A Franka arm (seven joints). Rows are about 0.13 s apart.
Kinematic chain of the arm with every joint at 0, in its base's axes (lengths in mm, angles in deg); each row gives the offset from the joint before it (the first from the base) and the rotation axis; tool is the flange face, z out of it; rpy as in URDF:
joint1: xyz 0 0 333 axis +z
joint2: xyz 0 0 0 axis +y
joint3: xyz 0 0 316 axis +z
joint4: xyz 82.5 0 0 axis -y
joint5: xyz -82.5 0 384 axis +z
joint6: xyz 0 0 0 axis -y
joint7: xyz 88 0 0 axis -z
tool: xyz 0 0 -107 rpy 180 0 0
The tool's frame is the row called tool.
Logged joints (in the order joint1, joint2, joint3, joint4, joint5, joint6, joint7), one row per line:
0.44, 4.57, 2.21, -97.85, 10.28, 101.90, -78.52
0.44, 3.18, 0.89, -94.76, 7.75, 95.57, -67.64
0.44, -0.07, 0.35, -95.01, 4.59, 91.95, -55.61
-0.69, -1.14, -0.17, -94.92, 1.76, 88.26, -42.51
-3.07, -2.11, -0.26, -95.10, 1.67, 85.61, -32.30
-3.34, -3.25, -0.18, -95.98, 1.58, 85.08, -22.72
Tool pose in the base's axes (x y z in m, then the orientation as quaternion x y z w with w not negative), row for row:
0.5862, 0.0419, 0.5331, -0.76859, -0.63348, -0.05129, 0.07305
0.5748, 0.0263, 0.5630, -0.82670, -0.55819, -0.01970, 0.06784
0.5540, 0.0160, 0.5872, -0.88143, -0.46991, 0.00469, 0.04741
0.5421, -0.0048, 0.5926, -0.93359, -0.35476, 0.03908, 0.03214
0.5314, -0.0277, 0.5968, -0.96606, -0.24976, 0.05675, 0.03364
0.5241, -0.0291, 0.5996, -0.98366, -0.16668, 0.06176, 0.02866
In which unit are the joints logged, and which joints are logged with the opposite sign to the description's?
The joints are logged in degrees. Opposite sign: none.
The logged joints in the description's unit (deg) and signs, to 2 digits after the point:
0.44, 4.57, 2.21, -97.85, 10.28, 101.90, -78.52
0.44, 3.18, 0.89, -94.76, 7.75, 95.57, -67.64
0.44, -0.07, 0.35, -95.01, 4.59, 91.95, -55.61
-0.69, -1.14, -0.17, -94.92, 1.76, 88.26, -42.51
-3.07, -2.11, -0.26, -95.10, 1.67, 85.61, -32.30
-3.34, -3.25, -0.18, -95.98, 1.58, 85.08, -22.72

